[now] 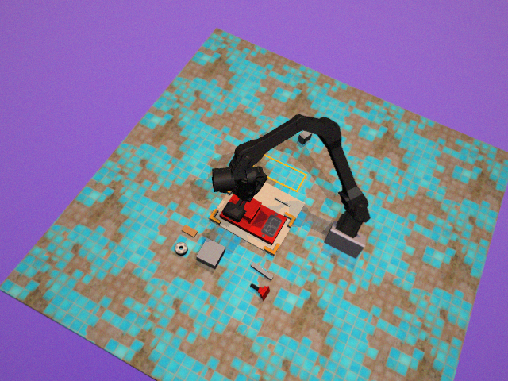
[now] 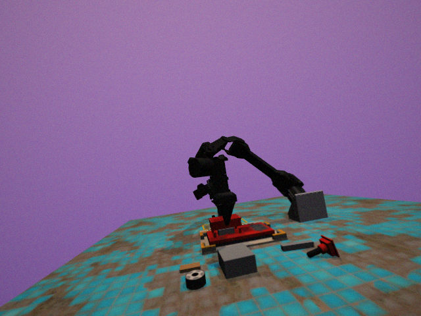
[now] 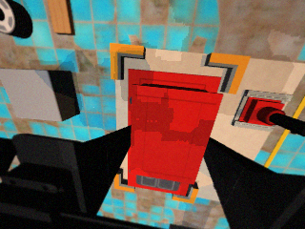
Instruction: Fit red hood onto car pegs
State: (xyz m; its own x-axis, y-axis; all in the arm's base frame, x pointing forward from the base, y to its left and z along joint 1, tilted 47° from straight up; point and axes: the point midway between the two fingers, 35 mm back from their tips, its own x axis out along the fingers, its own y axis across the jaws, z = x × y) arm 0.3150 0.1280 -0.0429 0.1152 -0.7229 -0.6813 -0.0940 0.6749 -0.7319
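Right now my gripper tip is 10 mm to the right of the grey engine block and 30 mm above it. From my gripper tip the other things lie so: black-and-white wheel (90 mm ahead, 220 mm to the left, 50 mm below); then hood (10 mm above).
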